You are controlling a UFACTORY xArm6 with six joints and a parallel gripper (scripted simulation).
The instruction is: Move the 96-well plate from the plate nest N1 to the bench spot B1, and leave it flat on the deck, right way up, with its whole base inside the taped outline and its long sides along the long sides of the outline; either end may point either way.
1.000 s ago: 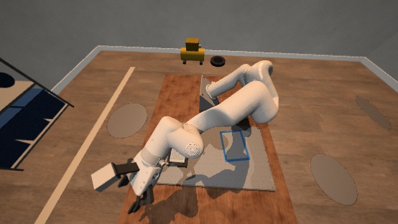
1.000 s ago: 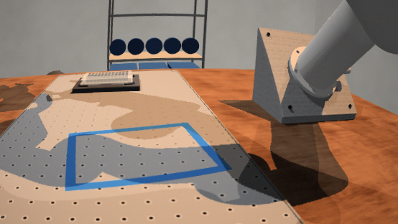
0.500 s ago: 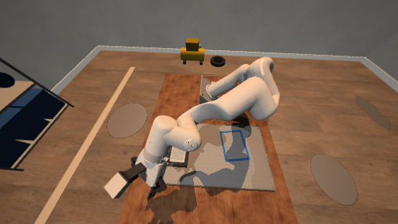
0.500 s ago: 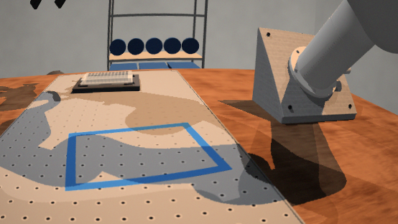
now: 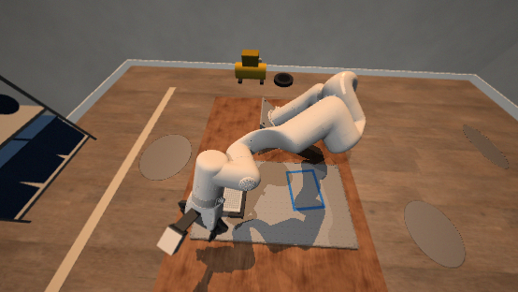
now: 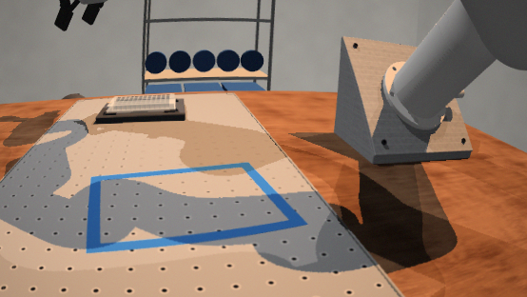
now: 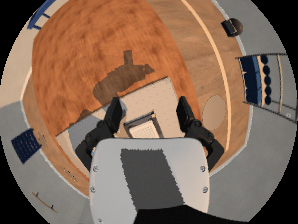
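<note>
Right now the 96-well plate is 140 mm behind my hand, 70 mm to the left of it and 170 mm below it. Also, from my hand: dark plate nest N1: 140 mm behind, 70 mm to the left, 180 mm below.
</note>
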